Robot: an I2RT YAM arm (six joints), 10 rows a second.
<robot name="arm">
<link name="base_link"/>
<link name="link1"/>
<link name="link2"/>
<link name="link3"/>
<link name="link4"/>
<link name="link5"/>
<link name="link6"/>
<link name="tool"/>
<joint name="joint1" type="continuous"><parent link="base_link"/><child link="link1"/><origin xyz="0 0 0.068"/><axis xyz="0 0 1"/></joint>
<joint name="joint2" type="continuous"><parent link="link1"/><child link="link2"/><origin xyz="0.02 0.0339 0.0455"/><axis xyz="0 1 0"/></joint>
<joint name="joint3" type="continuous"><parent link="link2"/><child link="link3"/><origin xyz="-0.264 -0.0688 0"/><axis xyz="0 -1 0"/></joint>
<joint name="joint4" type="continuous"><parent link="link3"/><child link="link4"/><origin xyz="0.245 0.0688 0.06"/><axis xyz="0 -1 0"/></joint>
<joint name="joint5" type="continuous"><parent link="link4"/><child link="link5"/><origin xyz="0.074 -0.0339 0.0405"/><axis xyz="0 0 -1"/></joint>
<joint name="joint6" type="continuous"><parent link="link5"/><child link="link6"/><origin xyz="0.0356 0 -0.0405"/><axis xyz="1 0 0"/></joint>
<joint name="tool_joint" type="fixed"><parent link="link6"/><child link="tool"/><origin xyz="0 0 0" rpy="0 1.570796 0"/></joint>
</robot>
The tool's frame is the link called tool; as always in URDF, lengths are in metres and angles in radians. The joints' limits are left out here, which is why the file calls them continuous.
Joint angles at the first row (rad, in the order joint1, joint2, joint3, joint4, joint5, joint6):
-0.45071 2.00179 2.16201 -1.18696 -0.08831 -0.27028
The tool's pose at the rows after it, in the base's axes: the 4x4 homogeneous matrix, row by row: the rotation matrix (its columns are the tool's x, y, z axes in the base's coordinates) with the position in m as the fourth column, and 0 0 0 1 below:
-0.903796 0.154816 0.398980 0.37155; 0.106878 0.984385 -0.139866 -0.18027; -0.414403 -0.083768 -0.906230 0.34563; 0 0 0 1
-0.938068 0.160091 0.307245 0.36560; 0.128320 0.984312 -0.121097 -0.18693; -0.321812 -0.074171 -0.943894 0.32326; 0 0 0 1
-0.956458 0.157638 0.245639 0.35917; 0.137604 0.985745 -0.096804 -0.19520; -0.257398 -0.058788 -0.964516 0.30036; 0 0 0 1
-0.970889 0.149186 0.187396 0.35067; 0.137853 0.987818 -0.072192 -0.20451; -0.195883 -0.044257 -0.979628 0.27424; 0 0 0 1
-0.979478 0.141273 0.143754 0.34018; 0.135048 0.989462 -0.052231 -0.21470; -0.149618 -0.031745 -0.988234 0.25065; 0 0 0 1
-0.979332 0.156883 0.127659 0.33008; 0.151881 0.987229 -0.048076 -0.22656; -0.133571 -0.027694 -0.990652 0.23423; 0 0 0 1
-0.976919 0.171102 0.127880 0.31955; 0.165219 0.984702 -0.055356 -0.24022; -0.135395 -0.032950 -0.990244 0.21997; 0 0 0 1
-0.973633 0.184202 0.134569 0.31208; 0.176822 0.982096 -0.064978 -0.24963; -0.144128 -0.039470 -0.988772 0.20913; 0 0 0 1
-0.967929 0.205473 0.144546 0.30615; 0.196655 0.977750 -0.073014 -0.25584; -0.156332 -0.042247 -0.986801 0.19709; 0 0 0 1
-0.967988 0.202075 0.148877 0.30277; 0.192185 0.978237 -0.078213 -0.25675; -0.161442 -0.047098 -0.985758 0.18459; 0 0 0 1
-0.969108 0.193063 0.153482 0.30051; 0.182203 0.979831 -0.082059 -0.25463; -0.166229 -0.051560 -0.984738 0.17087; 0 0 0 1
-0.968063 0.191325 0.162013 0.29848; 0.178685 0.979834 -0.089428 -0.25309; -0.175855 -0.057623 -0.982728 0.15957; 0 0 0 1
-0.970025 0.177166 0.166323 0.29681; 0.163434 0.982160 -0.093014 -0.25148; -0.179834 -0.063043 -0.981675 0.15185; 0 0 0 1
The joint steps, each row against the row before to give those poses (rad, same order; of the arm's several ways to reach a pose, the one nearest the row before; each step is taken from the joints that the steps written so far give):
-0.00534 0.00837 -0.01607 -0.08581 0.03815 -0.03699
-0.01945 0.00614 -0.06784 -0.02482 0.01716 -0.01374
-0.02519 -0.00003 -0.08473 0.01489 0.00000 -0.02442
-0.03014 0.00003 -0.09837 0.03278 0.00038 -0.03663
-0.03509 -0.00002 -0.09009 0.04048 -0.00038 -0.04195
-0.03854 0.00000 -0.06405 0.04689 0.00000 -0.02252
-0.04309 0.00000 -0.05683 0.05988 0.00000 -0.02898
-0.03013 0.00002 -0.04387 0.05419 -0.00076 -0.01716
-0.02175 0.00001 -0.04918 0.06139 -0.00343 0.00000
-0.00724 -0.00001 -0.05116 0.05764 0.00000 -0.01105
0.00037 -0.00002 -0.05685 0.06293 0.00000 -0.00917
-0.00037 0.00001 -0.04806 0.05952 0.00000 -0.00266
0.00036 -0.00001 -0.03317 0.03889 -0.00001 -0.01452

